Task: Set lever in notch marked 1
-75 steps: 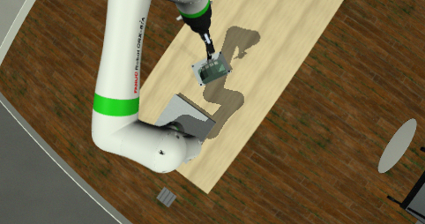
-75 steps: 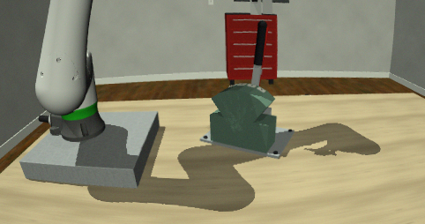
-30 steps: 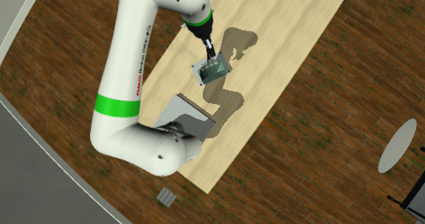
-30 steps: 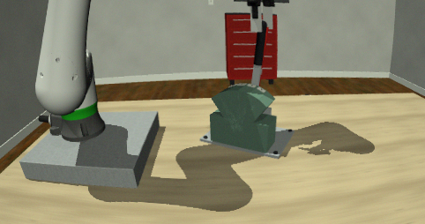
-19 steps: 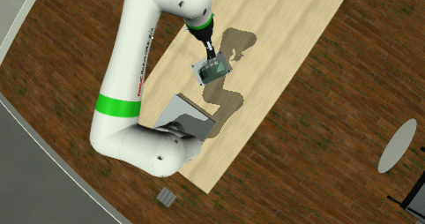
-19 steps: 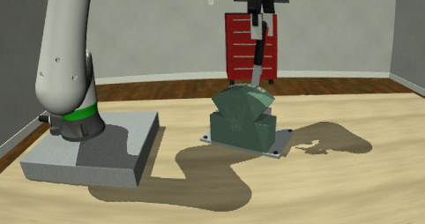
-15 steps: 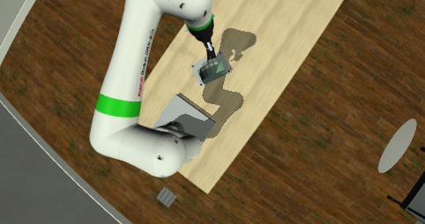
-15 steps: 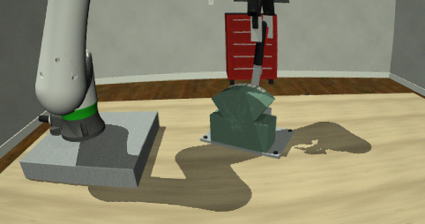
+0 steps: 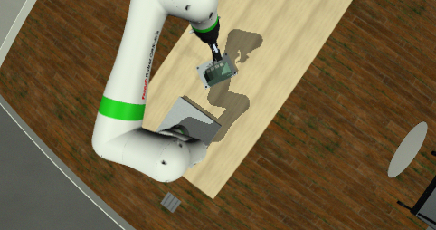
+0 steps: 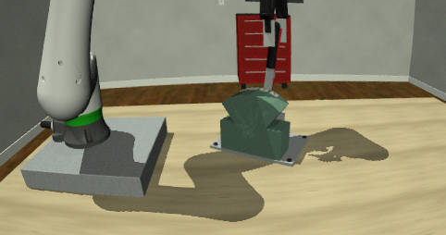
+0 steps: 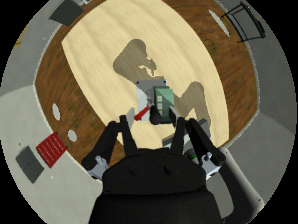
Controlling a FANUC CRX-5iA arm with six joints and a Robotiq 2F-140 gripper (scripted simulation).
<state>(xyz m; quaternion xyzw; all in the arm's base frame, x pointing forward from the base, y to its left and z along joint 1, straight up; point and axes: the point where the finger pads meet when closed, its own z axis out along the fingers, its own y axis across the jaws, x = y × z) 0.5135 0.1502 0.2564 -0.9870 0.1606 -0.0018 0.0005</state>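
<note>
The red bar lies 110 mm below my hand, 20 mm to the left of it and 10 mm behind it.
</note>
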